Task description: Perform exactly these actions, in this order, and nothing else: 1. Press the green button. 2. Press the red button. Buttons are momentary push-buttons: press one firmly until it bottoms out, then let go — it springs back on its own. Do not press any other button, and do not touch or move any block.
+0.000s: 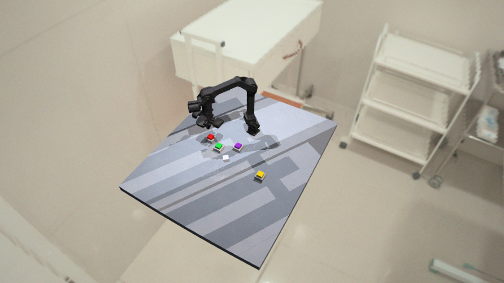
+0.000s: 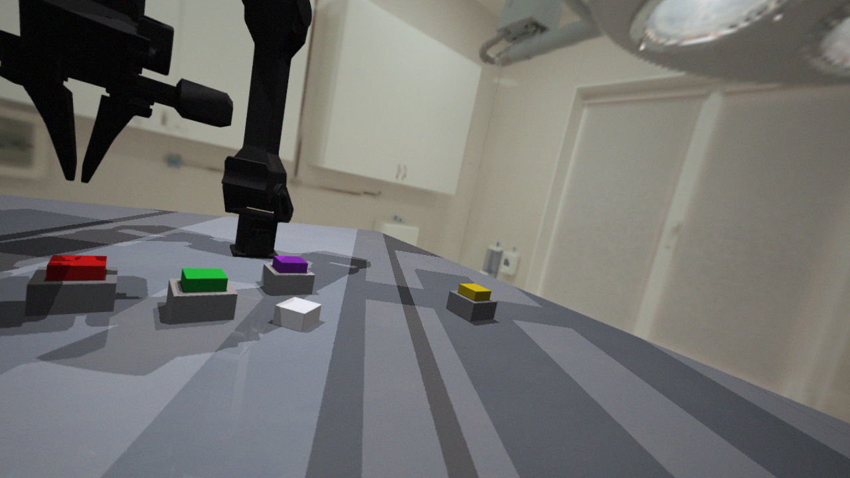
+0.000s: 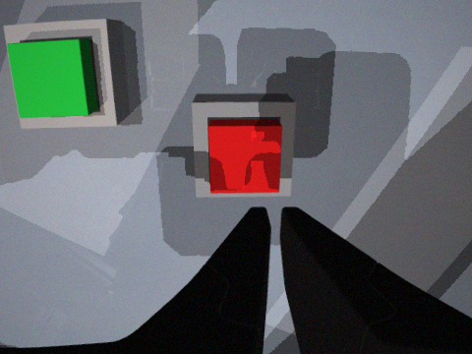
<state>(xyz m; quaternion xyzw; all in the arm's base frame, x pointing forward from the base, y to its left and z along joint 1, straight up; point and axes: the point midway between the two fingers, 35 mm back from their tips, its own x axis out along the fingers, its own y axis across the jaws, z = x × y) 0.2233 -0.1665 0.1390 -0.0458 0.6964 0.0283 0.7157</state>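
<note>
The red button lies 7 cm below my gripper tip and 1 cm behind it. Round my gripper tip: purple button 18 cm to the left, 7 cm below, 5 cm behind; then white block 17 cm to the left, 10 cm below, 6 cm ahead; then green button 9 cm to the left, 7 cm below, 2 cm ahead.
</note>
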